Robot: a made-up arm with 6 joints. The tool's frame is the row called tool.
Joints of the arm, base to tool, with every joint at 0 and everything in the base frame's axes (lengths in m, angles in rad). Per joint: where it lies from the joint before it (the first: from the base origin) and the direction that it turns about. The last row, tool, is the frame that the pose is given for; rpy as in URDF.
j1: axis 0 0 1 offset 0.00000 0.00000 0.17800
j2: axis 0.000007 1 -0.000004 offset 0.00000 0.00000 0.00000
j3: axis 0.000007 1 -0.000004 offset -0.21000 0.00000 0.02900
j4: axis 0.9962 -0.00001 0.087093 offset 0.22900 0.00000 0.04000
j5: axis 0.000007 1 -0.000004 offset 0.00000 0.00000 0.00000
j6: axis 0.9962 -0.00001 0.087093 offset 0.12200 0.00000 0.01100
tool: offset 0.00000 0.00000 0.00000 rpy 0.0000 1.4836 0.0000
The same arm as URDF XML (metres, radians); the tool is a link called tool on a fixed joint. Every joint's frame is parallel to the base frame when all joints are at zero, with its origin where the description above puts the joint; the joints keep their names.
<robot name="arm">
  <link name="base_link"/>
  <link name="link1"/>
  <link name="link2"/>
  <link name="link3"/>
  <link name="link4"/>
  <link name="link5"/>
  <link name="link6"/>
  <link name="tool"/>
  <joint name="j1" type="continuous">
    <parent link="base_link"/>
    <child link="link1"/>
    <origin xyz="0 0 0.178" rpy="0 0 0"/>
    <axis xyz="0 0 1"/>
  </joint>
  <joint name="j2" type="continuous">
    <parent link="link1"/>
    <child link="link2"/>
    <origin xyz="0 0 0" rpy="0 0 0"/>
    <axis xyz="0 1 0"/>
  </joint>
  <joint name="j3" type="continuous">
    <parent link="link2"/>
    <child link="link3"/>
    <origin xyz="-0.21 0 0.029" rpy="0 0 0"/>
    <axis xyz="0 1 0"/>
  </joint>
  <joint name="j4" type="continuous">
    <parent link="link3"/>
    <child link="link4"/>
    <origin xyz="0.229 0 0.04" rpy="0 0 0"/>
    <axis xyz="0.9962 0 0.0871"/>
  </joint>
  <joint name="j5" type="continuous">
    <parent link="link4"/>
    <child link="link5"/>
    <origin xyz="0 0 0" rpy="0 0 0"/>
    <axis xyz="0 1 0"/>
  </joint>
  <joint name="j6" type="continuous">
    <parent link="link5"/>
    <child link="link6"/>
    <origin xyz="0.122 0 0.011" rpy="0 0 0"/>
    <axis xyz="0.9962 0 0.0871"/>
  </joint>
  <joint name="tool_joint" type="fixed">
    <parent link="link6"/>
    <child link="tool"/>
    <origin xyz="0 0 0" rpy="0 1.4836 0"/>
  </joint>
</robot>

